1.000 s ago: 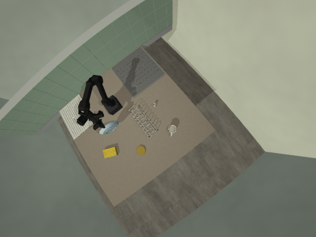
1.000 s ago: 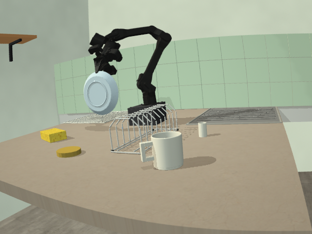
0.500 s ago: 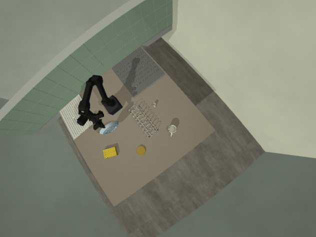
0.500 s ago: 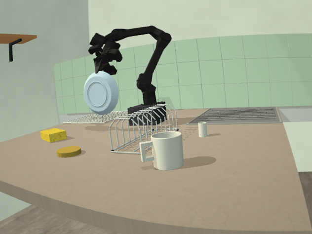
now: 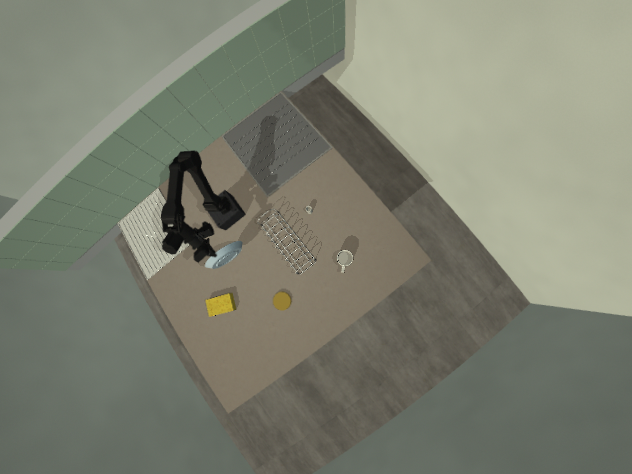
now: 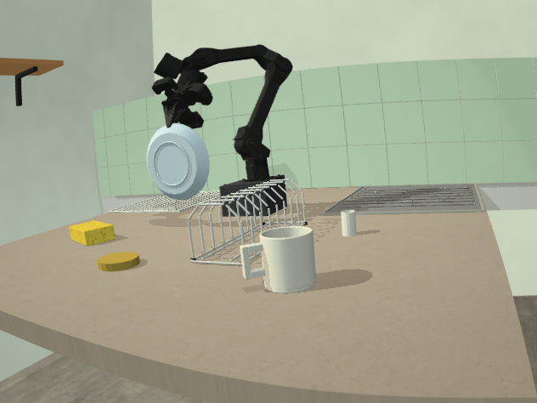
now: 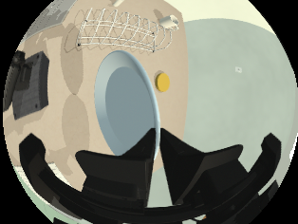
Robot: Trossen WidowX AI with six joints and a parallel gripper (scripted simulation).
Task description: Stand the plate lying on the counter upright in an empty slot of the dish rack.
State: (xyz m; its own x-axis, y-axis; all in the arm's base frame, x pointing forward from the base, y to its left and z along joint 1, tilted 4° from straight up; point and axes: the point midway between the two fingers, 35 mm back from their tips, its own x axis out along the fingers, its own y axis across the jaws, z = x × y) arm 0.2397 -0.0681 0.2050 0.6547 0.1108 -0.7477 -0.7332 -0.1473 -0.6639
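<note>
The pale blue plate lies 2 cm ahead of my hand, 1 cm to the left of it and 12 cm below it. The rest, counted from my hand: cream mug (28 cm ahead, 49 cm to the left, 25 cm below); then yellow disc (31 cm ahead, 11 cm to the left, 28 cm below); then small white cup (3 cm behind, 45 cm to the left, 28 cm below).
</note>
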